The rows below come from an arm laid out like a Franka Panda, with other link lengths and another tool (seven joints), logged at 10 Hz.
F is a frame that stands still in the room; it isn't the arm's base.
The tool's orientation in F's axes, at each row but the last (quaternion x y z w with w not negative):
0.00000, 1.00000, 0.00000, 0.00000
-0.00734, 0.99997, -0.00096, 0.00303
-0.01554, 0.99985, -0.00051, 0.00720
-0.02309, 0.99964, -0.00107, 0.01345
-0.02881, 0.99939, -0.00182, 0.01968
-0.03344, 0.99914, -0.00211, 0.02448
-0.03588, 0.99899, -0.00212, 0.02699
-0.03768, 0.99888, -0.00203, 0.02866
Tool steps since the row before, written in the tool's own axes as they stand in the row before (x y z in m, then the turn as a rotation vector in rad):
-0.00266, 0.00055, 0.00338, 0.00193, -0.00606, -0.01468
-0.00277, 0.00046, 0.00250, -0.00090, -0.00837, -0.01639
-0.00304, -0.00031, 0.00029, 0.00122, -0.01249, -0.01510
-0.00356, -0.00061, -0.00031, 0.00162, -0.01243, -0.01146
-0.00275, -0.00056, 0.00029, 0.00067, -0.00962, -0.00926
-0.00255, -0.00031, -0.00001, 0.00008, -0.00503, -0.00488
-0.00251, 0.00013, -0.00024, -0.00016, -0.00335, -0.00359
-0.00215, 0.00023, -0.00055, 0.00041, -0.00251, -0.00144
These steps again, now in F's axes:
0.00266, 0.00055, -0.00338, -0.00193, -0.00606, 0.01468
0.00278, 0.00050, -0.00248, 0.00092, -0.00833, 0.01641
0.00305, -0.00022, -0.00025, -0.00105, -0.01251, 0.01510
0.00357, -0.00044, 0.00041, -0.00135, -0.01247, 0.01145
0.00279, -0.00040, -0.00018, -0.00048, -0.00962, 0.00927
0.00256, -0.00014, 0.00014, 0.00002, -0.00501, 0.00490
0.00248, 0.00031, 0.00037, 0.00020, -0.00332, 0.00361
0.00209, 0.00039, 0.00067, -0.00030, -0.00253, 0.00143

